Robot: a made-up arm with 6 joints.
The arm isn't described. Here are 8 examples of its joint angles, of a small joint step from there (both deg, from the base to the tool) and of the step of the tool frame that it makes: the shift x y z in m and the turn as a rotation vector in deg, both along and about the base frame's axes.
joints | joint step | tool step
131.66 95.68 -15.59 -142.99 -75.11 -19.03 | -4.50 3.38 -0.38 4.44 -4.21 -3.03 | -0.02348 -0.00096 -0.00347 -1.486 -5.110 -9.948
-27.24 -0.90 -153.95 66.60 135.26 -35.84 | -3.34 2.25 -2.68 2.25 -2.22 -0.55 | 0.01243 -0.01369 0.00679 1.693 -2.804 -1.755
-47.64 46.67 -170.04 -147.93 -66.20 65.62 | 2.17 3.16 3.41 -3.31 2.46 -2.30 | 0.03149 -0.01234 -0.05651 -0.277 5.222 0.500
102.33 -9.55 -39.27 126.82 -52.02 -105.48 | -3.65 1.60 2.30 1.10 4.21 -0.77 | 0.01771 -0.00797 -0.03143 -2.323 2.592 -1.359
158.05 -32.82 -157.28 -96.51 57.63 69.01 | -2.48 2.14 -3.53 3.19 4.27 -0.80 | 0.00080 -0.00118 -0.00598 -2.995 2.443 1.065
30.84 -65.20 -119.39 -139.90 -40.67 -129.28 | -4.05 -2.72 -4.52 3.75 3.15 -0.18 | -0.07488 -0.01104 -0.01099 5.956 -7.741 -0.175
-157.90 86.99 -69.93 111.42 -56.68 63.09 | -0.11 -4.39 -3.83 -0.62 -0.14 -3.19 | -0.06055 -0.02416 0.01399 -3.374 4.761 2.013
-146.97 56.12 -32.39 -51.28 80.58 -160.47 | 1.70 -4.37 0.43 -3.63 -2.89 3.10 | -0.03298 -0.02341 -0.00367 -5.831 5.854 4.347
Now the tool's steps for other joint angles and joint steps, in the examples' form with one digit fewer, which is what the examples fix.
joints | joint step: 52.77 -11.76 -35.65 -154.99 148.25 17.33 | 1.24 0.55 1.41 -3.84 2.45 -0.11
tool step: -0.0168 0.0118 -0.0075 -1.82 -2.90 3.09
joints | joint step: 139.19 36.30 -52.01 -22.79 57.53 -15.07 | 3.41 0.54 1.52 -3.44 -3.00 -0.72
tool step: -0.0038 -0.0165 -0.0083 -0.32 0.81 7.58
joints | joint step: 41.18 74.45 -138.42 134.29 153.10 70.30 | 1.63 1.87 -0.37 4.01 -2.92 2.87
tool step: 0.0003 0.0169 -0.0138 -2.41 3.96 0.04
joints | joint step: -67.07 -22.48 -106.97 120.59 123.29 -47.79 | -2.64 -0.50 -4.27 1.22 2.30 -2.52
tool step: -0.0189 0.0288 0.0107 -6.69 -4.13 -0.21
